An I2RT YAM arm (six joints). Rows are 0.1 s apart.
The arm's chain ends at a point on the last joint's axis. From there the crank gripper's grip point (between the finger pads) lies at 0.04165 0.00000 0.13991 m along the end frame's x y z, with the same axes.
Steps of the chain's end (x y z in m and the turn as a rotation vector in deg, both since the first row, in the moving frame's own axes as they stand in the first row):
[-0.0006, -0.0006, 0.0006, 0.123, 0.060, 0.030]
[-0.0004, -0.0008, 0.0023, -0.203, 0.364, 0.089]
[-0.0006, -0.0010, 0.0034, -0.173, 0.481, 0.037]
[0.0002, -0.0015, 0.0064, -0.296, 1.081, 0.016]
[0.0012, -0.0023, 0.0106, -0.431, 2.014, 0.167]
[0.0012, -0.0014, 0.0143, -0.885, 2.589, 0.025]
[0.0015, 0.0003, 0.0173, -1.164, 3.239, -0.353]
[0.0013, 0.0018, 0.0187, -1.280, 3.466, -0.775]
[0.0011, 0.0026, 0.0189, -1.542, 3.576, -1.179]
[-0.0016, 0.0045, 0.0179, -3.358, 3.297, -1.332]
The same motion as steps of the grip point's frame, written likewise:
[-0.0005, -0.0009, 0.0006, 0.123, 0.060, 0.030]
[0.0005, -0.0002, 0.0020, -0.203, 0.364, 0.089]
[0.0006, -0.0006, 0.0030, -0.173, 0.481, 0.037]
[0.0028, -0.0008, 0.0056, -0.296, 1.081, 0.016]
[0.0061, -0.0011, 0.0090, -0.431, 2.014, 0.167]
[0.0075, 0.0008, 0.0123, -0.885, 2.589, 0.025]
[0.0093, 0.0028, 0.0147, -1.164, 3.239, -0.353]
[0.0097, 0.0043, 0.0159, -1.280, 3.466, -0.775]
[0.0098, 0.0054, 0.0160, -1.542, 3.576, -1.179]
[0.0065, 0.0116, 0.0151, -3.358, 3.297, -1.332]

